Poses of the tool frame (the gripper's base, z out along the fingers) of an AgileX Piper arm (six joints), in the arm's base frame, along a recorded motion.
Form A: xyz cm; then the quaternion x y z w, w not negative.
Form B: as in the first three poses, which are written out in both.
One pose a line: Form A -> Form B
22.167 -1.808 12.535 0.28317 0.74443 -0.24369 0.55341 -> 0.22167 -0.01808 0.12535 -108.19 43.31 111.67
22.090 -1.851 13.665 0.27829 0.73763 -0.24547 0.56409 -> 0.22090 -0.01851 0.13665 -106.89 44.07 109.78
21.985 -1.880 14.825 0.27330 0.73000 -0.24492 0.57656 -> 0.21985 -0.01880 0.14825 -105.25 45.06 107.74
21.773 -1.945 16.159 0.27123 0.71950 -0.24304 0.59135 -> 0.21773 -0.01945 0.16159 -102.76 45.98 105.22
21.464 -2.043 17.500 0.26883 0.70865 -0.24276 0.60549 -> 0.21464 -0.02043 0.17500 -100.26 46.69 102.54
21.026 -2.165 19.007 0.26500 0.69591 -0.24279 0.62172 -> 0.21026 -0.02165 0.19007 -97.35 47.45 99.28
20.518 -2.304 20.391 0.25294 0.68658 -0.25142 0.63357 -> 0.20518 -0.02304 0.20391 -95.93 47.97 96.07
